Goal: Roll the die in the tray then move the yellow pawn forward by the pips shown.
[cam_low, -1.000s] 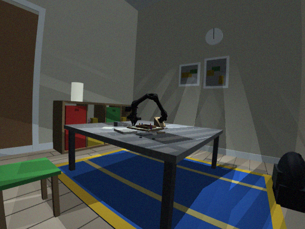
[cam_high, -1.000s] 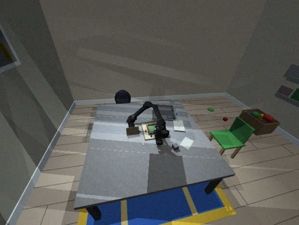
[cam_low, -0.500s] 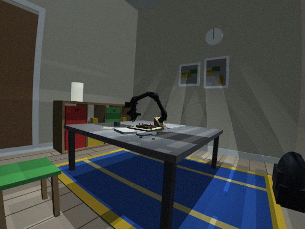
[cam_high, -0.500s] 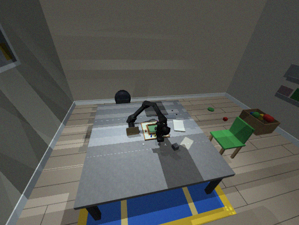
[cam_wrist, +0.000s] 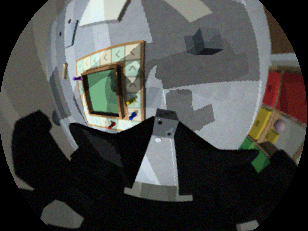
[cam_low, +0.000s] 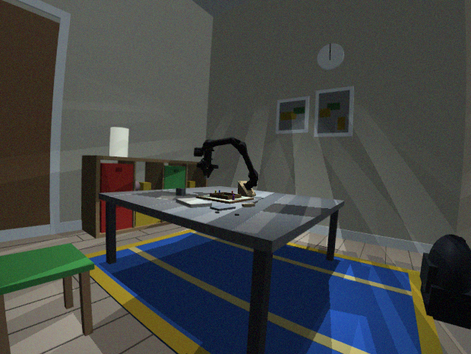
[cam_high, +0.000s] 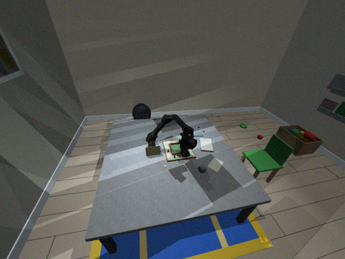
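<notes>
Now: gripper tip 10 cm above the yellow pawn, 9 cm to the right of it and 1 cm past it. From my gripper tip the other things lie so: grey tile 42 cm to the left, 30 cm ahead, 13 cm below; then green tray 20 cm to the left, 12 cm below, 1 cm ahead; then grey cube 16 cm ahead, 11 cm below, 9 cm to the right.
</notes>
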